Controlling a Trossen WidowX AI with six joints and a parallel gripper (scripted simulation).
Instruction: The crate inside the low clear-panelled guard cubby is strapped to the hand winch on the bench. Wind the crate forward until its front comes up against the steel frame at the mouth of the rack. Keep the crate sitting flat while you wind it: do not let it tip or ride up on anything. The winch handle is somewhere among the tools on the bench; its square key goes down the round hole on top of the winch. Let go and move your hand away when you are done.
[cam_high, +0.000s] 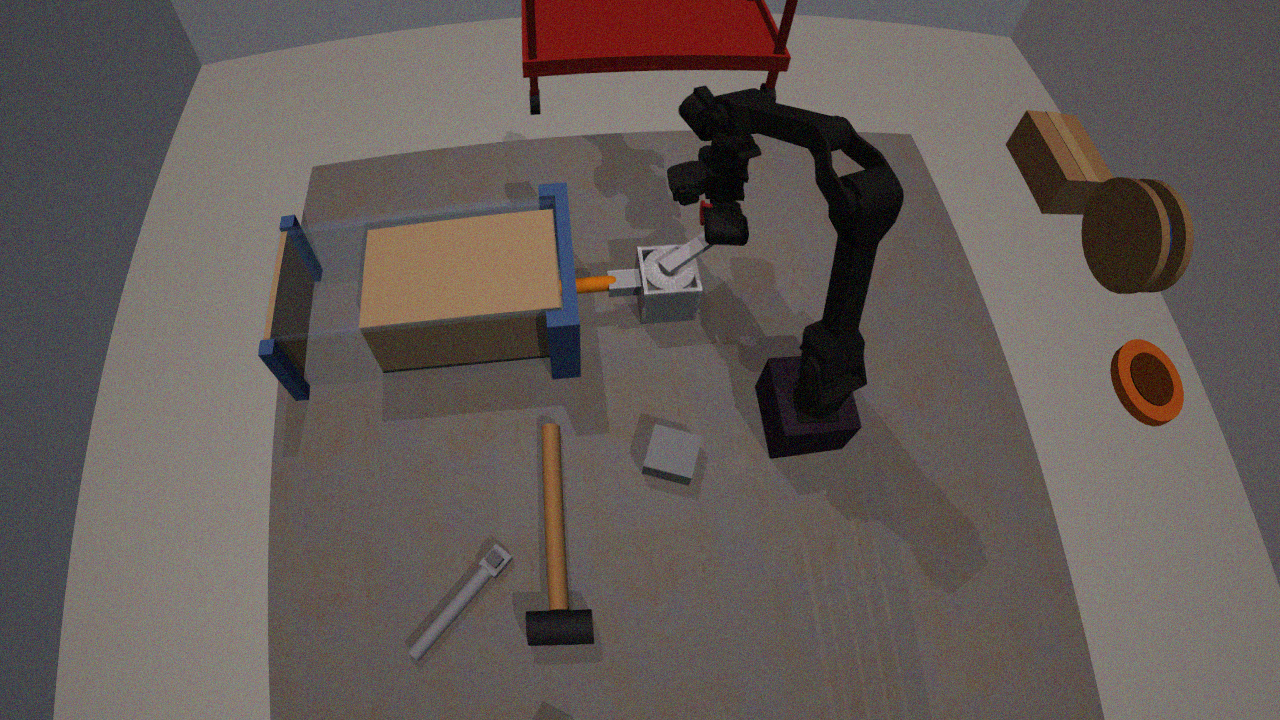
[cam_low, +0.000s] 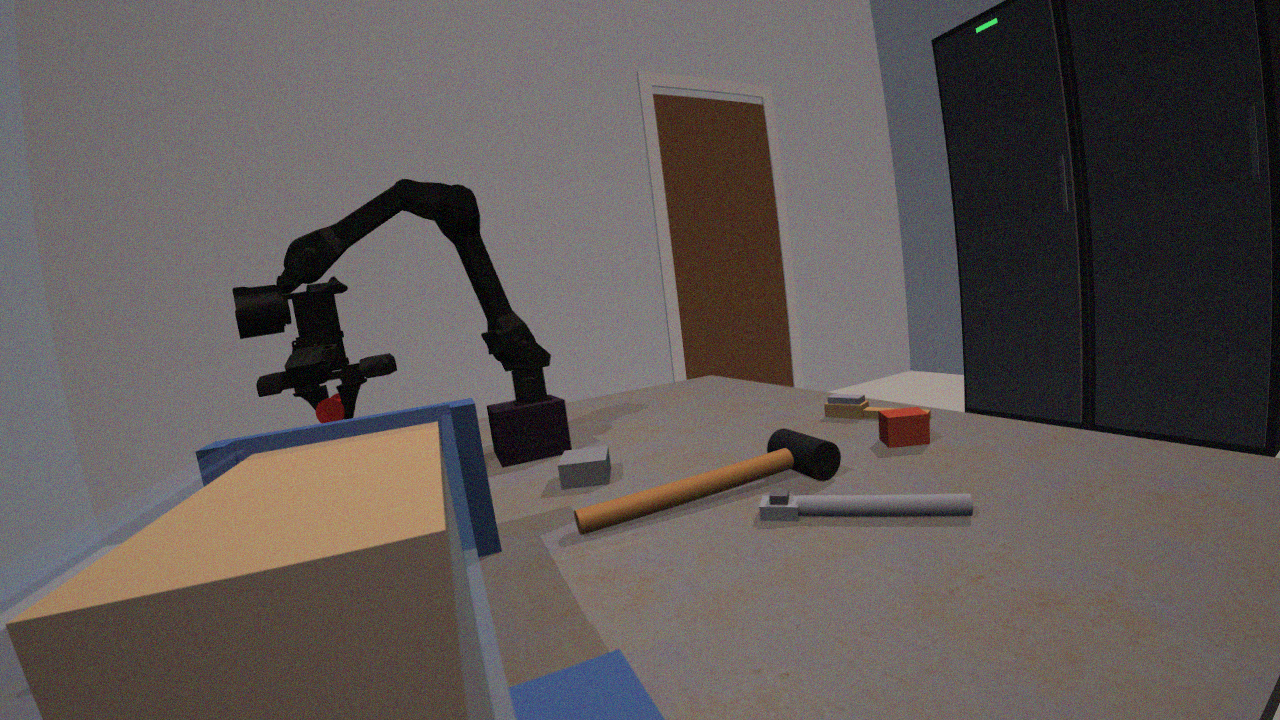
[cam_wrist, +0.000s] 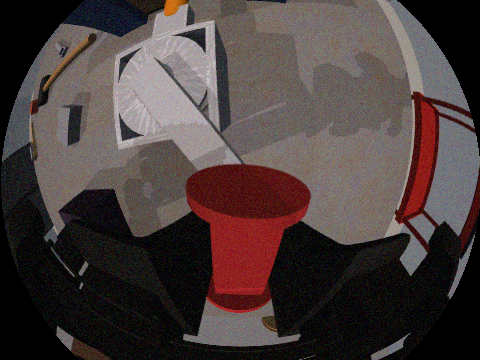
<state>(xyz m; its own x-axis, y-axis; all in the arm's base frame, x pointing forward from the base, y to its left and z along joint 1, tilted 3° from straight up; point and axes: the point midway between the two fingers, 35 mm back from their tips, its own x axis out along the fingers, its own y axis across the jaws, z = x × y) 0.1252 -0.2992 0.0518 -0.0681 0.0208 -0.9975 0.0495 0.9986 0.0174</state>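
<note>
Now: gripper tip 2 cm below the red knob. The rest, counted from my gripper tip: winch handle 3 cm ahead, 2 cm to the left, 1 cm below; then grey winch 6 cm ahead, 5 cm to the left, 8 cm below; then blue steel frame 24 cm ahead, 8 cm to the left, 1 cm below.
</note>
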